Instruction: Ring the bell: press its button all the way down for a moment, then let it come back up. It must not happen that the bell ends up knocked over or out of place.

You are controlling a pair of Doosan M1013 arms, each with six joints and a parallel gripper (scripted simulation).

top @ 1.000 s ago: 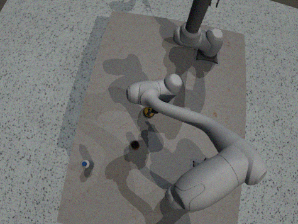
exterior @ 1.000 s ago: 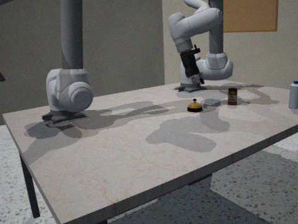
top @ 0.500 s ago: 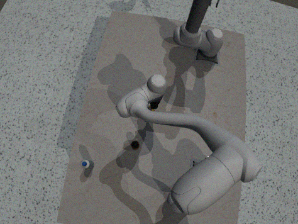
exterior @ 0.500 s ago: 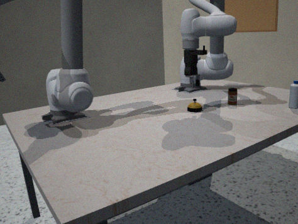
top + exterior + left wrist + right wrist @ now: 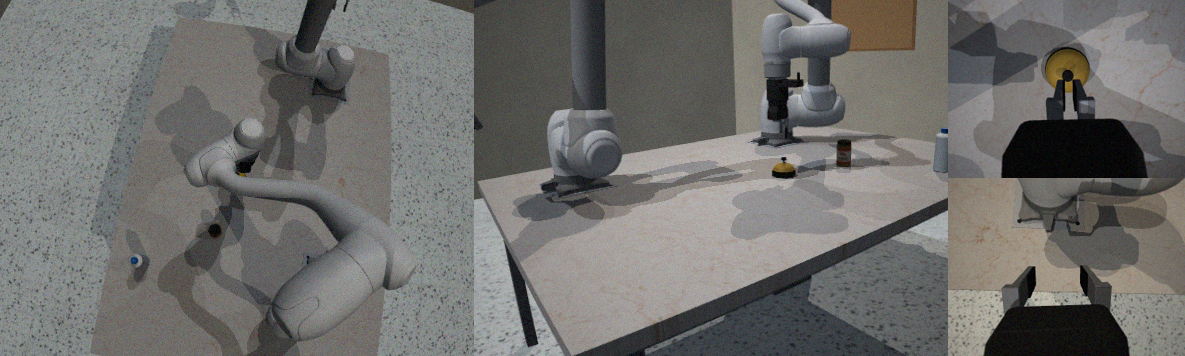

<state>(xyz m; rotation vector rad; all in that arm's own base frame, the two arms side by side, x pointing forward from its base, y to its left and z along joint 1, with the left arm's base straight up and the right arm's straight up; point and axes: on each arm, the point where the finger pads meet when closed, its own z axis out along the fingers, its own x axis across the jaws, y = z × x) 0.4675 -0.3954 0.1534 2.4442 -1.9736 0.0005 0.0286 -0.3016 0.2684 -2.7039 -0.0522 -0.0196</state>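
Observation:
Right now my left hand is 10 cm above the small black button. The rest, counted from my left hand: white bottle (37 cm ahead, 43 cm to the left, 8 cm below); then bell (11 cm below).

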